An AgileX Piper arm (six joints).
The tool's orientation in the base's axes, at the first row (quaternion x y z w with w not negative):
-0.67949, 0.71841, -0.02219, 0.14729
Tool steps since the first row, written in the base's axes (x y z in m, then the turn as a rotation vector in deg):
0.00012, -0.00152, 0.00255, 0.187, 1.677, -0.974
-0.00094, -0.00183, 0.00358, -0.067, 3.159, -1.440
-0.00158, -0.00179, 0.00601, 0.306, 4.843, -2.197
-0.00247, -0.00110, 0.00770, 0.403, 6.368, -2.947
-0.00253, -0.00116, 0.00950, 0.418, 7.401, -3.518
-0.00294, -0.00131, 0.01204, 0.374, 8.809, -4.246
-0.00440, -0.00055, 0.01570, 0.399, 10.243, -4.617
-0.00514, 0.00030, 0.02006, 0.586, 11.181, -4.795
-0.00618, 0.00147, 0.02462, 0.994, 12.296, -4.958
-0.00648, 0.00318, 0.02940, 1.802, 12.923, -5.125
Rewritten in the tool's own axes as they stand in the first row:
0.00103, -0.00082, -0.00266, -1.478, 0.171, 1.258
0.00118, -0.00006, -0.00396, -2.841, 0.638, 1.891
0.00072, 0.00000, -0.00643, -4.371, 0.579, 2.988
-0.00023, 0.00053, -0.00814, -5.737, 0.774, 3.985
-0.00050, 0.00016, -0.00989, -6.649, 0.971, 4.708
-0.00080, -0.00004, -0.01244, -7.900, 1.289, 5.630
-0.00216, 0.00058, -0.01616, -9.243, 1.459, 6.232
-0.00376, 0.00035, -0.02036, -10.138, 1.390, 6.605
-0.00571, 0.00039, -0.02477, -11.218, 1.116, 7.048
-0.00825, -0.00030, -0.02913, -11.831, 0.419, 7.508

